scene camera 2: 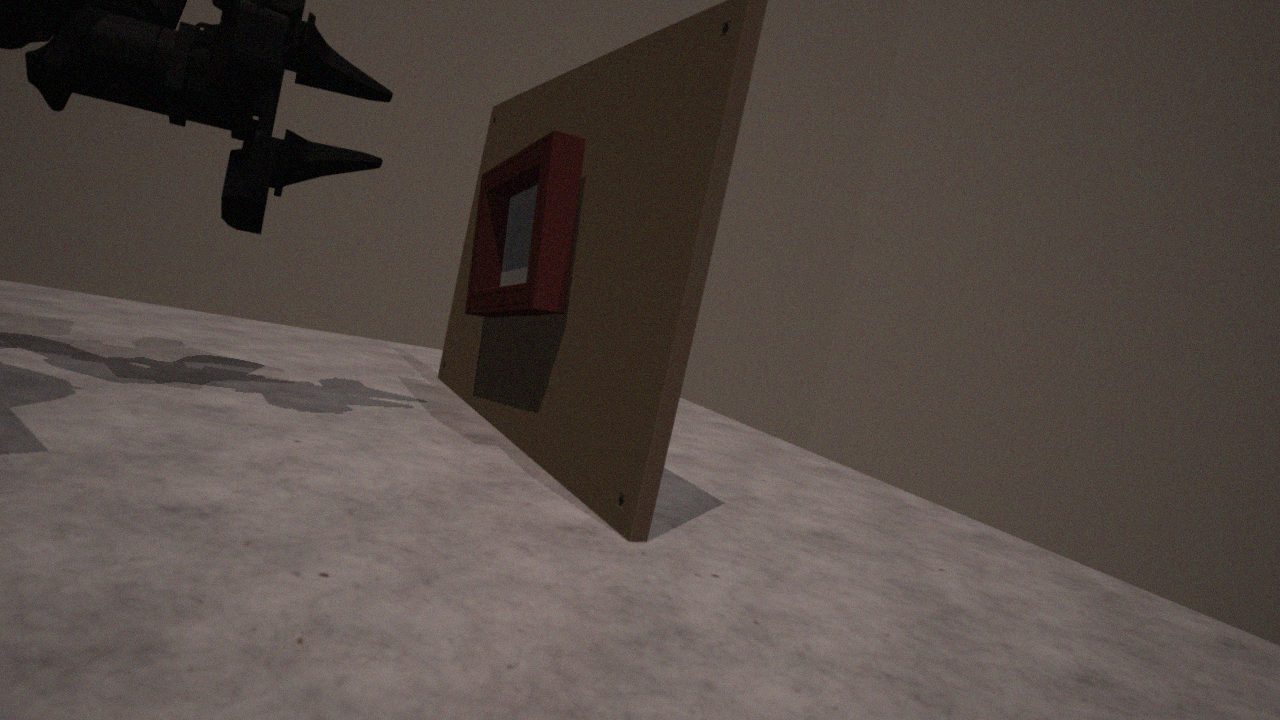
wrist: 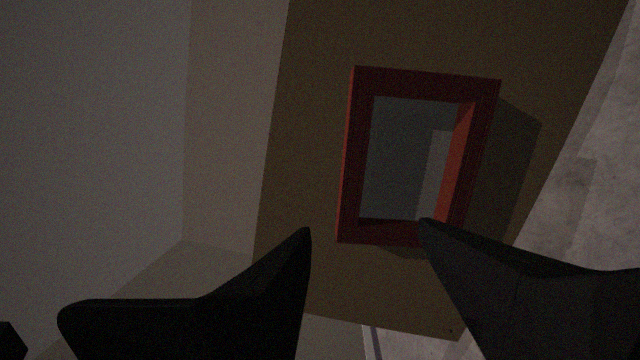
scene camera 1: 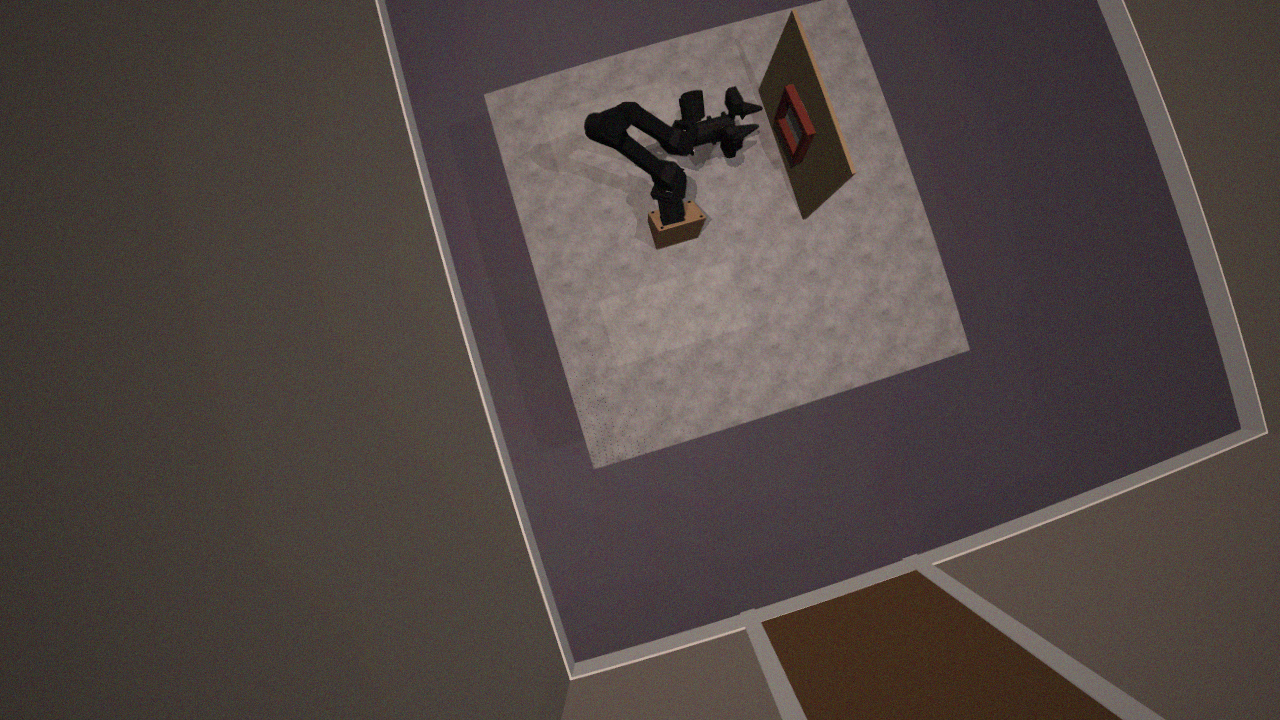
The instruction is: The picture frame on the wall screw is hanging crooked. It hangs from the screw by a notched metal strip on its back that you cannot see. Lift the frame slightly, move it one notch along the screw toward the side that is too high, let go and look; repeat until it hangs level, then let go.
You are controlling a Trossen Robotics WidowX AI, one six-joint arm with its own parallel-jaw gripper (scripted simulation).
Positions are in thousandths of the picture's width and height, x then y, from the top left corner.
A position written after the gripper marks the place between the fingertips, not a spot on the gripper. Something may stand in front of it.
The gripper shows in scene camera 2 (302, 181), in the wrist view (568, 643) and in scene camera 1 (594, 162).
